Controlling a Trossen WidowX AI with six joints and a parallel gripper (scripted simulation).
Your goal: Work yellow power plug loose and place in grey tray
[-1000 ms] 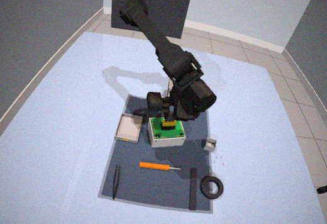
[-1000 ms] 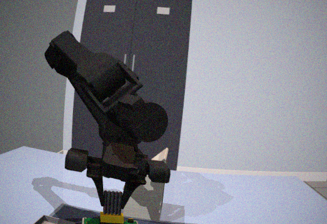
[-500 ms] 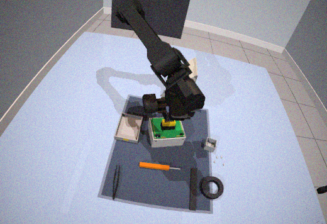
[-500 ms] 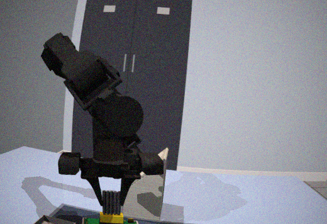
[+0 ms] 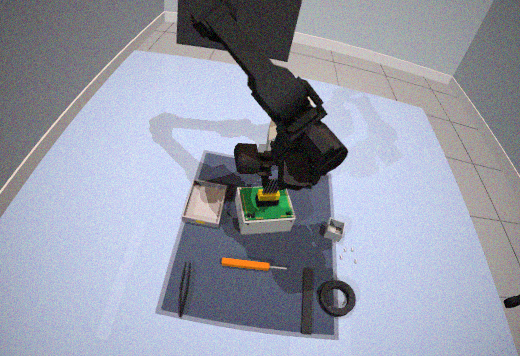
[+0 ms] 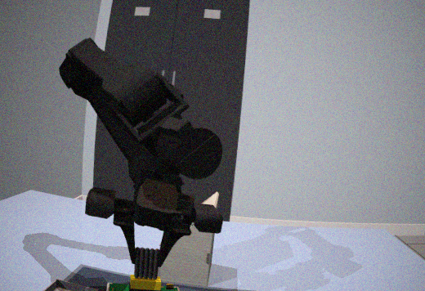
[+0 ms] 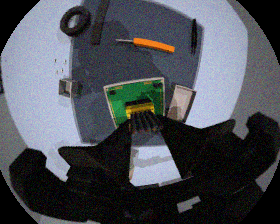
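My gripper tip is now 3 cm above the yellow power plug. From my gripper tip the other things lie so: dark mat: 11 cm below, 5 cm ahead, 1 cm to the right; then grey tray: 14 cm to the right, 11 cm below, 2 cm behind; then black bar: 21 cm ahead, 11 cm below, 9 cm to the left.
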